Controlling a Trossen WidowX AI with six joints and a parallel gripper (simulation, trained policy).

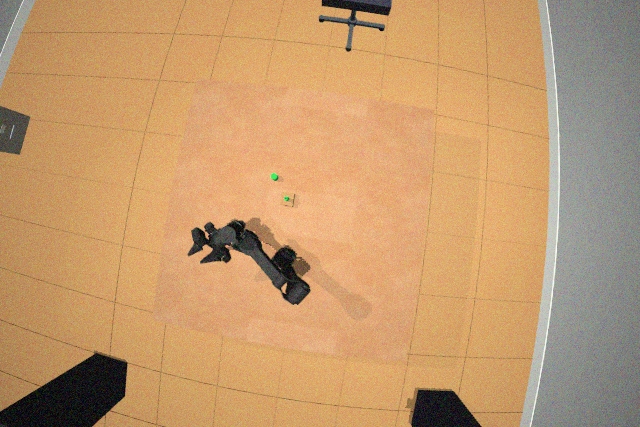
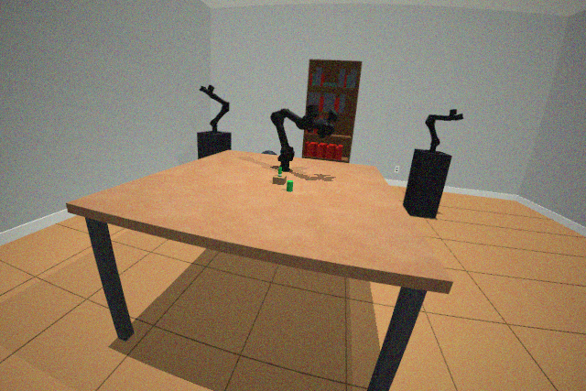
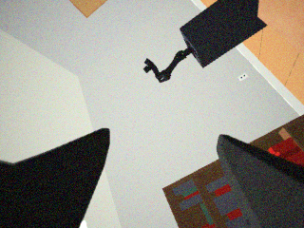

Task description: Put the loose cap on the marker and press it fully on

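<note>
My gripper tip is now 380 mm short of the green cap, 190 mm to the left of it and 300 mm above it. The rest, counted from my gripper tip: tan holder block: 280 mm ahead, 270 mm to the right, 300 mm below.
</note>
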